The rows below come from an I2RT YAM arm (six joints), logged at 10 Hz.
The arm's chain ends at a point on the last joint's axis. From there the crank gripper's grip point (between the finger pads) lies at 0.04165 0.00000 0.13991 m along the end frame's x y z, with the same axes.
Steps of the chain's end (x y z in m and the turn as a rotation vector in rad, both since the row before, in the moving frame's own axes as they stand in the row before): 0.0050 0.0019 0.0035 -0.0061 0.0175 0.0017; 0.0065 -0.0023 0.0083 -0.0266 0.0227 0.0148; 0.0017 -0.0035 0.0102 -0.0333 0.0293 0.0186; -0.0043 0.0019 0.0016 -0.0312 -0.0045 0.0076
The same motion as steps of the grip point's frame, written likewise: 0.0074 0.0028 0.0027 -0.0061 0.0175 0.0017; 0.0096 0.0020 0.0073 -0.0266 0.0227 0.0148; 0.0057 0.0019 0.0088 -0.0333 0.0293 0.0186; -0.0049 0.0066 0.0017 -0.0312 -0.0045 0.0076
